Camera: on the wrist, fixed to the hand. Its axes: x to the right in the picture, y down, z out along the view.
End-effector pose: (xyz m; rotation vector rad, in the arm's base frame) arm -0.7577 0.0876 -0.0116 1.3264 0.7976 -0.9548
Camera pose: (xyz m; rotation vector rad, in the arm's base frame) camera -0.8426 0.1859 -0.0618 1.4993 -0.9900 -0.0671
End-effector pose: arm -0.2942 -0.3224 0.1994 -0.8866 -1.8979 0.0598
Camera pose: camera -0.2696 -0.4272 0.2877 -1.8635 -0.9311 1.7796
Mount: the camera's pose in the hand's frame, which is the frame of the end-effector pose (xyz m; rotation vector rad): -0.0010 -0.0987 -0.0982 0.5319 -0.5208 1.6407
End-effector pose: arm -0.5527 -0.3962 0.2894 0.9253 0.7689 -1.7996
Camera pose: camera -0.6183 -0.2799 0.2498 0.8594 -0.7529 -0.5987
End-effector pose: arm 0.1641 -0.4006 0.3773 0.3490 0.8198 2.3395
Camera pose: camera 0.1695 -0.3871 0.2388 -1.4625 -0.5894 -1.7034
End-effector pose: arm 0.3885 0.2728 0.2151 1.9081 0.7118 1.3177
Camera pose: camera 0.2908 0.3548 0.1592 -2.3098 0.8611 -0.9116
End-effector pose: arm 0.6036 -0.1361 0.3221 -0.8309 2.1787 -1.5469
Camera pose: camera 0.5733 -0.0865 0.4486 0.6196 1.1432 -0.7194
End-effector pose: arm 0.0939 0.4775 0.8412 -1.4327 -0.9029 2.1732
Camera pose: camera 0.1810 0.5775 0.8836 0.8309 -0.7637 -2.0550
